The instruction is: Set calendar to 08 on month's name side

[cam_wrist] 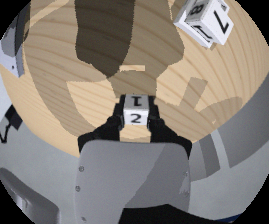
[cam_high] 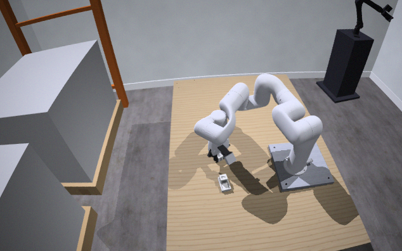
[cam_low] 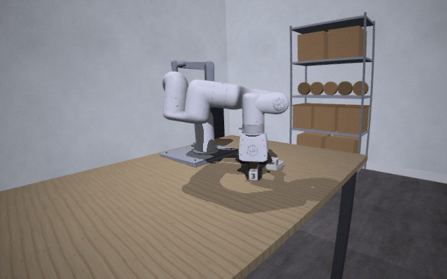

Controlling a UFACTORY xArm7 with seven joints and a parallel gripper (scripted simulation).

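Right now the white digit cube is right at my hand. The rest, counted from my hand: white tray 20 mm ahead, 160 mm to the left, 10 mm below.
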